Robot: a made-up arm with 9 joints. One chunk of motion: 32 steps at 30 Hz.
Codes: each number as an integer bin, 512 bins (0 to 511) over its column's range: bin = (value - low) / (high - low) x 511, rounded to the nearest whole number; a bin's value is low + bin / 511 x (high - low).
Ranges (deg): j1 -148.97..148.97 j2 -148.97..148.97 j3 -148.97..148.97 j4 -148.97..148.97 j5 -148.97..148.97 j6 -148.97..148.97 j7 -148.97..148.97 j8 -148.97..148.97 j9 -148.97..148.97
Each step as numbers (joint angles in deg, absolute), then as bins.
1 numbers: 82.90 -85.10 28.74 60.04 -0.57 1.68 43.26 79.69 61.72
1 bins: 398 110 305 358 255 258 330 392 361
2 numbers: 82.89 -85.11 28.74 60.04 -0.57 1.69 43.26 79.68 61.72
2 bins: 398 110 305 358 255 258 330 392 361
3 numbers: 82.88 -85.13 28.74 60.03 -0.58 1.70 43.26 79.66 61.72
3 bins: 398 109 305 358 255 258 330 392 361
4 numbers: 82.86 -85.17 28.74 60.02 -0.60 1.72 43.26 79.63 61.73
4 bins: 398 109 305 358 254 258 330 392 361
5 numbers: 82.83 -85.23 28.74 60.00 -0.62 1.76 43.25 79.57 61.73
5 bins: 398 109 305 358 254 259 330 392 361
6 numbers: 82.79 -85.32 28.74 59.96 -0.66 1.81 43.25 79.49 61.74
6 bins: 397 109 305 358 254 259 330 392 361
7 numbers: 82.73 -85.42 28.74 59.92 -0.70 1.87 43.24 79.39 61.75
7 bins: 397 109 305 358 254 259 330 392 361
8 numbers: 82.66 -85.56 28.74 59.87 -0.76 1.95 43.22 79.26 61.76
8 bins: 397 109 305 358 254 259 330 391 361
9 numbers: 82.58 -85.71 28.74 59.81 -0.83 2.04 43.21 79.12 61.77
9 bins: 397 108 305 358 254 259 330 391 361
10 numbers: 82.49 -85.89 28.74 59.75 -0.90 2.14 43.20 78.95 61.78
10 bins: 397 108 305 358 254 259 330 391 361
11 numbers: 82.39 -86.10 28.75 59.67 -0.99 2.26 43.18 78.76 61.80
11 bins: 397 108 305 358 254 259 330 391 361
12 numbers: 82.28 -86.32 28.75 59.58 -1.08 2.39 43.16 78.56 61.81
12 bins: 397 107 305 358 254 260 330 390 362
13 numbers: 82.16 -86.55 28.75 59.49 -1.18 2.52 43.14 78.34 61.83
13 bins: 396 107 305 358 253 260 329 390 362
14 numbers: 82.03 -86.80 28.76 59.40 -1.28 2.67 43.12 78.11 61.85
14 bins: 396 107 305 357 253 260 329 389 362
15 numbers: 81.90 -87.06 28.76 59.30 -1.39 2.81 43.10 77.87 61.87
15 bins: 396 106 305 357 253 260 329 389 362
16 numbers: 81.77 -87.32 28.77 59.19 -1.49 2.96 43.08 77.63 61.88
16 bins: 396 106 305 357 253 261 329 389 362
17 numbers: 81.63 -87.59 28.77 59.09 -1.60 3.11 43.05 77.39 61.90
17 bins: 396 105 305 357 253 261 329 388 362
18 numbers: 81.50 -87.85 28.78 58.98 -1.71 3.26 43.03 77.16 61.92
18 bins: 395 105 305 357 253 261 329 388 362
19 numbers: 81.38 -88.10 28.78 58.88 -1.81 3.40 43.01 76.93 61.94
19 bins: 395 104 305 356 252 261 329 387 362
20 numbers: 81.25 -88.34 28.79 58.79 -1.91 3.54 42.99 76.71 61.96
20 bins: 395 104 305 356 252 262 329 387 362
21 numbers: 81.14 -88.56 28.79 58.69 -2.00 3.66 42.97 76.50 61.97
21 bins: 395 104 305 356 252 262 329 387 362
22 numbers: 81.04 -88.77 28.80 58.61 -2.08 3.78 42.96 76.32 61.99
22 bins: 394 103 305 356 252 262 329 386 362
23 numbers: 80.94 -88.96 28.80 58.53 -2.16 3.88 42.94 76.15 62.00
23 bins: 394 103 305 356 252 262 329 386 362
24 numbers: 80.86 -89.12 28.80 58.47 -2.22 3.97 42.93 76.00 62.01
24 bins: 394 103 305 356 252 262 329 386 362
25 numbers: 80.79 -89.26 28.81 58.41 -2.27 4.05 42.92 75.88 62.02
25 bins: 394 102 305 356 252 262 329 386 362
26 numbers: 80.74 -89.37 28.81 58.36 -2.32 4.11 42.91 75.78 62.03
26 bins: 394 102 305 356 252 263 329 385 362
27 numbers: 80.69 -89.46 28.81 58.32 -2.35 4.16 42.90 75.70 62.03
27 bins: 394 102 305 356 251 263 329 385 362
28 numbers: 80.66 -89.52 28.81 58.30 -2.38 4.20 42.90 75.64 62.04
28 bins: 394 102 305 355 251 263 329 385 362
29 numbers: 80.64 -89.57 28.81 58.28 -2.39 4.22 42.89 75.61 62.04
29 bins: 394 102 305 355 251 263 329 385 362
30 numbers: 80.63 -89.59 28.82 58.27 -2.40 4.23 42.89 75.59 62.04
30 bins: 394 102 305 355 251 263 329 385 362
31 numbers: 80.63 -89.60 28.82 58.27 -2.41 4.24 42.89 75.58 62.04
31 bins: 394 102 305 355 251 263 329 385 362
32 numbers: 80.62 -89.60 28.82 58.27 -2.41 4.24 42.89 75.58 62.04
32 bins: 394 102 305 355 251 263 329 385 362
